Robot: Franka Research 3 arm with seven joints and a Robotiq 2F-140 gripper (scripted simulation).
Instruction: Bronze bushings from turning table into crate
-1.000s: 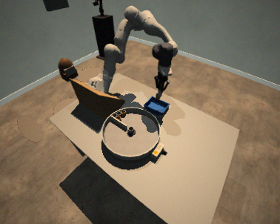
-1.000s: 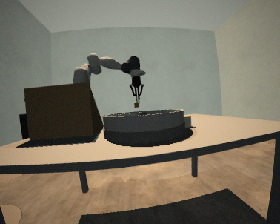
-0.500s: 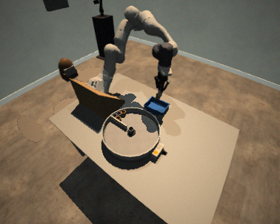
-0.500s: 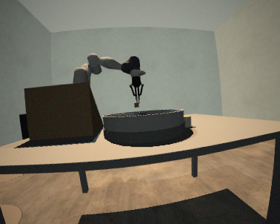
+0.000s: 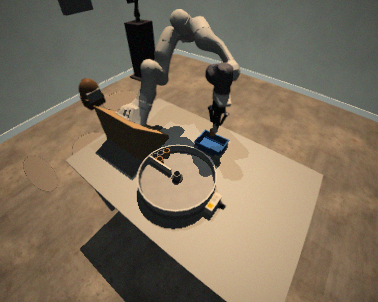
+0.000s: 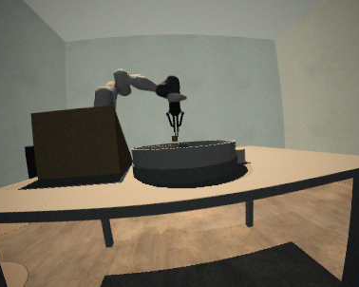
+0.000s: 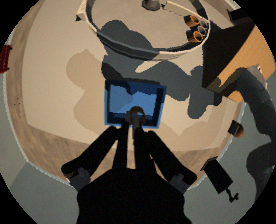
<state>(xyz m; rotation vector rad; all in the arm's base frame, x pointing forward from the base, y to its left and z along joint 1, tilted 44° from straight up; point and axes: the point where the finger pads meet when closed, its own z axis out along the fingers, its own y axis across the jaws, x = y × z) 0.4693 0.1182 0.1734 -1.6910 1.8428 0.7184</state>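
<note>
The blue crate is 10 mm behind my hand and 140 mm below it. The rest, counted from my hand: round grey turning table: 30 mm behind, 370 mm to the right, 110 mm below.
</note>
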